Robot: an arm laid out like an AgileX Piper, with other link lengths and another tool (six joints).
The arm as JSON. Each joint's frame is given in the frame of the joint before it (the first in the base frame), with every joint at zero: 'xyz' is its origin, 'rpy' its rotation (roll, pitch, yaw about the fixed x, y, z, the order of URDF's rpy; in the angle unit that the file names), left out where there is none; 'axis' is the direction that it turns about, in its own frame. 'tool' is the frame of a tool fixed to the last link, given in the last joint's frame.
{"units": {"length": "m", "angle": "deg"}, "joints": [
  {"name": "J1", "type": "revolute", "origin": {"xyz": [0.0, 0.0, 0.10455]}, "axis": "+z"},
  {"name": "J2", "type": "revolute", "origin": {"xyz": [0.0, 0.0, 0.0], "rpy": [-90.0, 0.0, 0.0]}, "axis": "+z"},
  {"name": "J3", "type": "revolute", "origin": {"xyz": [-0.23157, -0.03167, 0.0]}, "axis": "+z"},
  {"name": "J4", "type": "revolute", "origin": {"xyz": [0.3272, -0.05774, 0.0], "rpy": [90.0, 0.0, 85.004]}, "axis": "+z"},
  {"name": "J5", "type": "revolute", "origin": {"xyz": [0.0, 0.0, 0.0], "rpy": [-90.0, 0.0, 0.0]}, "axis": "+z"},
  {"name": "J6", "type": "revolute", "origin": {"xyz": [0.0, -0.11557, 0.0], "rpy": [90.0, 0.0, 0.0]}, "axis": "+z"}
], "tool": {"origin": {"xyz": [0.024, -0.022, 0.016], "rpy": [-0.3, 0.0, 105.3]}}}
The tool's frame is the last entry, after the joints.
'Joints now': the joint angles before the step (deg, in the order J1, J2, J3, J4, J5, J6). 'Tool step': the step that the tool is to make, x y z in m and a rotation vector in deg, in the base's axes. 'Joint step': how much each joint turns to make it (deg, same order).
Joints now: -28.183, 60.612, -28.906, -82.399, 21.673, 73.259
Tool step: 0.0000, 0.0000, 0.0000, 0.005, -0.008, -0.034
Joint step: 0.011, 0.011, -0.009, -0.003, 0.035, 0.032
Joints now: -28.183, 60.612, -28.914, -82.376, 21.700, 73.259
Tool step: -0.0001, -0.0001, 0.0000, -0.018, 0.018, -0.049
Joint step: -0.007, 0.012, -0.005, -0.018, 0.048, 0.016
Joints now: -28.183, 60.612, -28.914, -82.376, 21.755, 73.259
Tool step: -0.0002, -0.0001, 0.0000, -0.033, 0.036, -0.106
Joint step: 0.010, 0.012, -0.002, -0.014, 0.124, 0.027
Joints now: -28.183, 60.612, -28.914, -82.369, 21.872, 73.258
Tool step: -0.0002, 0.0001, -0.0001, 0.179, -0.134, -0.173
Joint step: -0.007, -0.031, -0.001, 0.252, 0.049, 0.021
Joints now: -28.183, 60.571, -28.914, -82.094, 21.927, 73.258
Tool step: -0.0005, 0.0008, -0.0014, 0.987, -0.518, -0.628
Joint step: -0.007, -0.007, 0.003, 1.289, 0.056, -0.015
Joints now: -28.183, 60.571, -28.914, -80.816, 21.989, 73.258
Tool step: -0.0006, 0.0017, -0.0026, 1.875, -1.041, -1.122
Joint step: 0.008, 0.004, -0.004, 2.326, 0.041, 0.106
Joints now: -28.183, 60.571, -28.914, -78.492, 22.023, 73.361
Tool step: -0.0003, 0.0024, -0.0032, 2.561, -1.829, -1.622
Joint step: 0.009, 0.004, -0.001, 2.509, -0.034, 1.091
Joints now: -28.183, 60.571, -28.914, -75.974, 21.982, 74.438
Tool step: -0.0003, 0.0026, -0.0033, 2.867, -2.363, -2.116
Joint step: -0.010, -0.009, 0.020, 2.274, 0.045, 2.079
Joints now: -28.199, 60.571, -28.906, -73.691, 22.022, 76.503
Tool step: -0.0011, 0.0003, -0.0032, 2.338, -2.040, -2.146
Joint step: -0.439, 0.189, -0.001, 1.292, -0.100, 2.350
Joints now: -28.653, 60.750, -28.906, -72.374, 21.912, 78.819
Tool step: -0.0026, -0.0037, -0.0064, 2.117, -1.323, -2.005
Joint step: -1.405, 0.978, 0.003, 0.309, -0.918, 2.344
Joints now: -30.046, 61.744, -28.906, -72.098, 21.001, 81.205
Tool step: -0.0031, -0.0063, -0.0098, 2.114, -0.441, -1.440
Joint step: -2.077, 1.896, -0.150, 0.094, -1.781, 1.477
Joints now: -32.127, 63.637, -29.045, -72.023, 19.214, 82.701
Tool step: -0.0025, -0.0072, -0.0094, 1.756, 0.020, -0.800
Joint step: -2.159, 2.231, -0.444, 0.023, -2.067, 0.573
